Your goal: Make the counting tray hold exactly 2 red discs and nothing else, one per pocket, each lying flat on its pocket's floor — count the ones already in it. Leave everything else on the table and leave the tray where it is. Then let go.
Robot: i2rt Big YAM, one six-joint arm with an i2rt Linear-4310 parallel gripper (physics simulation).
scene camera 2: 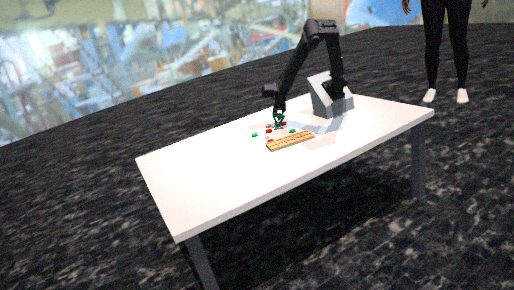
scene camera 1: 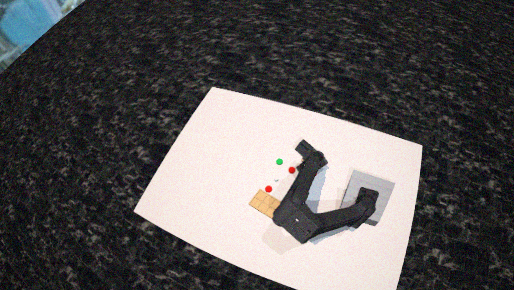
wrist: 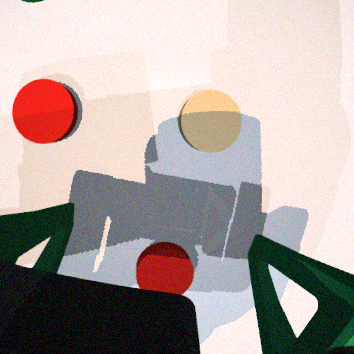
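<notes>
The tan counting tray (scene camera 1: 264,202) (scene camera 2: 291,142) lies on the table, its right part hidden by the arm in scene camera 1. No disc shows in its visible pockets. One red disc (scene camera 1: 268,189) (scene camera 2: 270,140) lies beside its far edge. A second red disc (scene camera 1: 291,170) (scene camera 2: 269,131) (wrist: 43,111) lies farther off. A third red disc (scene camera 2: 283,123) (wrist: 165,270) lies in shadow, between the spread fingers in the wrist view, its lower edge hidden by the black gripper part. My gripper (scene camera 2: 278,126) (wrist: 165,230) is open and empty, low over the table by that disc.
A tan disc (scene camera 2: 268,125) (wrist: 210,121) lies near the gripper. One green disc (scene camera 1: 279,161) (scene camera 2: 254,134) lies beyond the red ones; another green disc (scene camera 2: 292,131) lies behind the tray. A small pale object (scene camera 1: 276,180) (scene camera 2: 267,137) lies among the discs. The grey arm base (scene camera 2: 327,105) stands at the right.
</notes>
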